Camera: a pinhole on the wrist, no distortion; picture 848 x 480 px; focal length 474.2 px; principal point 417.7 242.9 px. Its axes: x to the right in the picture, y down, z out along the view. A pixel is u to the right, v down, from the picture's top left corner.
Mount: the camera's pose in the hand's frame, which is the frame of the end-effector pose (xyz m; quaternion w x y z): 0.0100 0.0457 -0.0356 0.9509 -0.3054 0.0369 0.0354
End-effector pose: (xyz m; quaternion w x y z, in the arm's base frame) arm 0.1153 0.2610 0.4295 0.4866 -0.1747 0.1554 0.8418
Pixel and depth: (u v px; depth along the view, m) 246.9 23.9 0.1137
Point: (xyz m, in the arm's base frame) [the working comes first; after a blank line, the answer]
In the camera's frame: -0.0410 -0.0525 0.1137

0.0528 0.2521 0.5256
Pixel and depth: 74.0 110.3 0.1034
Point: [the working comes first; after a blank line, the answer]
In the camera's frame: -0.0749 -0.0289 0.1034

0.0623 0.2106 0.5261
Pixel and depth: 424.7 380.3 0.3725
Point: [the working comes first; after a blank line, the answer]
In the camera's frame: 0.0055 0.1079 0.3725

-0.2313 0.1993 0.6323
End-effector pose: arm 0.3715 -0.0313 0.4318 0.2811 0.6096 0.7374 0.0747
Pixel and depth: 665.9 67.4 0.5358
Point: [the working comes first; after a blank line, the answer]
In the camera's frame: 0.2804 -0.1983 0.5358

0.7653 0.2200 0.0141
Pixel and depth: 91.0 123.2 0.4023
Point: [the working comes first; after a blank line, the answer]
In the camera's frame: -0.2772 -0.1016 0.4023

0.7435 -0.2959 0.2812
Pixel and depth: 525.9 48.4 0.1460
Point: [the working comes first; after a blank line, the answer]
In the camera's frame: 0.0333 -0.0599 0.1460

0.4956 0.0150 0.3568
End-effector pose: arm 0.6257 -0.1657 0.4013 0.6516 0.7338 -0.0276 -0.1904
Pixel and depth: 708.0 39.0 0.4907
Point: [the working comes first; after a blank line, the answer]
In the camera's frame: 0.3004 -0.2110 0.4907

0.8435 -0.7251 0.4484
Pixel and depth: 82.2 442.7 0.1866
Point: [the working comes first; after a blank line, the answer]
In the camera's frame: -0.1320 0.0786 0.1866

0.5333 -0.2409 0.6292
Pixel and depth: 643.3 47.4 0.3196
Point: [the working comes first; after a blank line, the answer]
In the camera's frame: 0.1520 -0.1318 0.3196

0.7377 -0.5101 0.4607
